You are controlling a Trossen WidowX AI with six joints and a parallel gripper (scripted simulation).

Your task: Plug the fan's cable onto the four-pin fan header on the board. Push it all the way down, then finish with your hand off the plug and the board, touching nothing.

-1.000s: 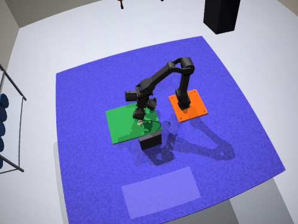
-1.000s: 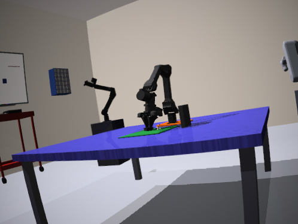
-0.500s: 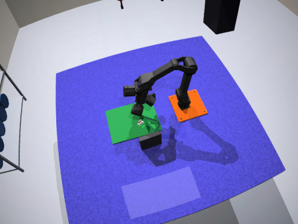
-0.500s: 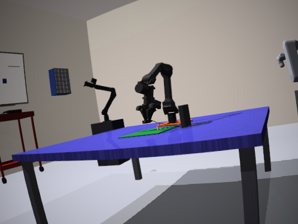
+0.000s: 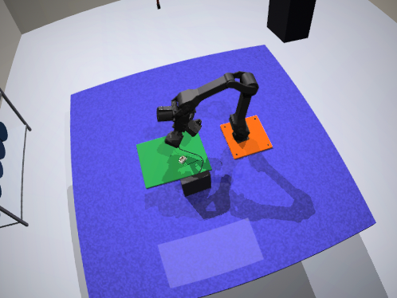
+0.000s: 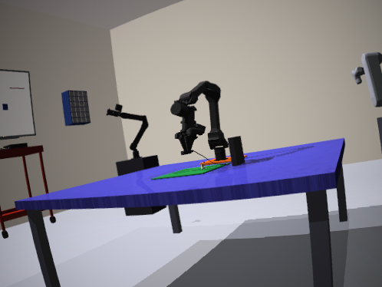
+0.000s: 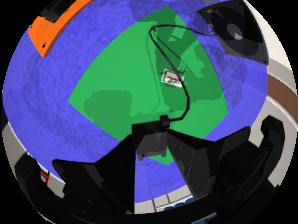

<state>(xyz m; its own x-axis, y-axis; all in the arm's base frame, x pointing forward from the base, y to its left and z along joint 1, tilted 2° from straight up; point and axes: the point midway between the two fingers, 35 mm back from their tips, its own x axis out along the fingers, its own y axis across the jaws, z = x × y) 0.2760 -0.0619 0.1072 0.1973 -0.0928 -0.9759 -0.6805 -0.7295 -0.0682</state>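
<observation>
The green board is 100 mm below my gripper tip, 50 mm ahead of it and 30 mm to the left of it. Also, from my gripper tip: black fan 220 mm to the left, 20 mm below, 10 mm ahead; plug 10 mm ahead; four-pin header 80 mm below, 70 mm to the left, 10 mm ahead.
</observation>
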